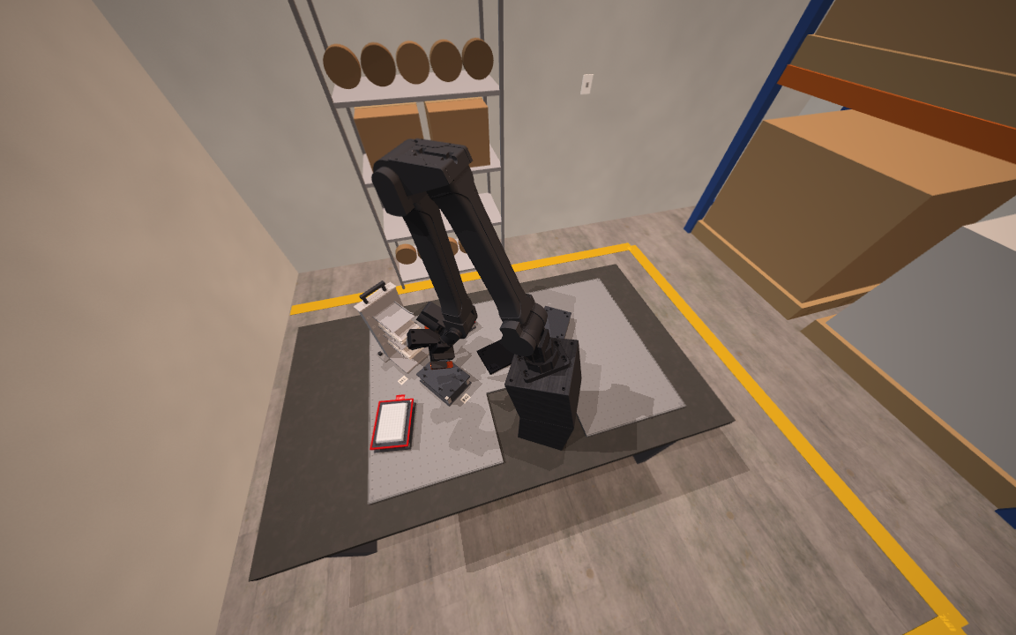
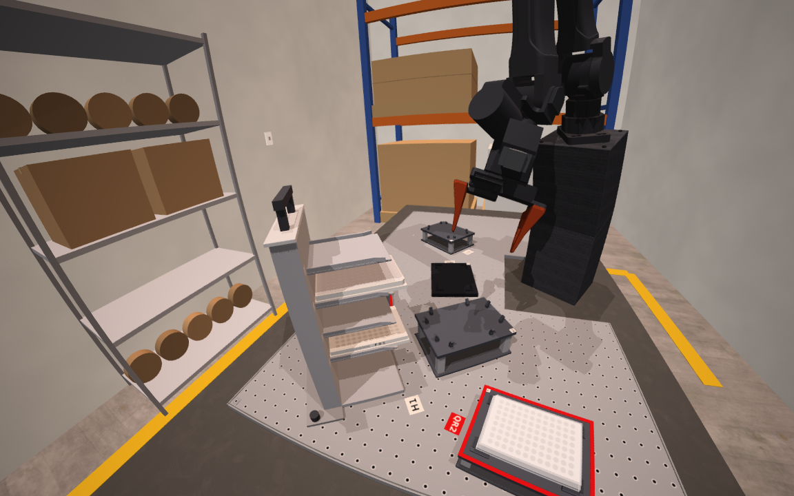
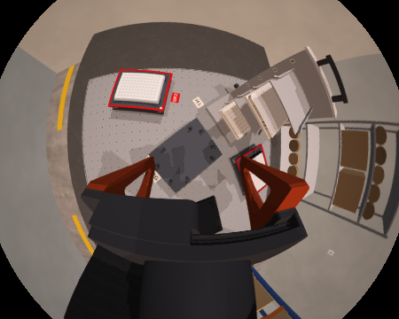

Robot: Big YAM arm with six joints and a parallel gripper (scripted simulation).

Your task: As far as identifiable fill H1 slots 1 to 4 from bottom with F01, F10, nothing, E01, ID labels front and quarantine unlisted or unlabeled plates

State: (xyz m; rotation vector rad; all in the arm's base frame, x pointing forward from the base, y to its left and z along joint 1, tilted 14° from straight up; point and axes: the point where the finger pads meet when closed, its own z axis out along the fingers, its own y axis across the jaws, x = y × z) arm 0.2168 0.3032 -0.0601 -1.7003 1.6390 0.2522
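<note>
Now: hand 2 cm short of the dark regrip nest, 1 cm to the left of it and 19 cm above it. Round my hand: H1 deck label: 7 cm ahead, 15 cm to the left, 25 cm below; then quarantine nest QR2: 10 cm behind, 18 cm to the left, 21 cm below; then plate hotel H1: 24 cm ahead, 15 cm to the left, 9 cm below.
</note>
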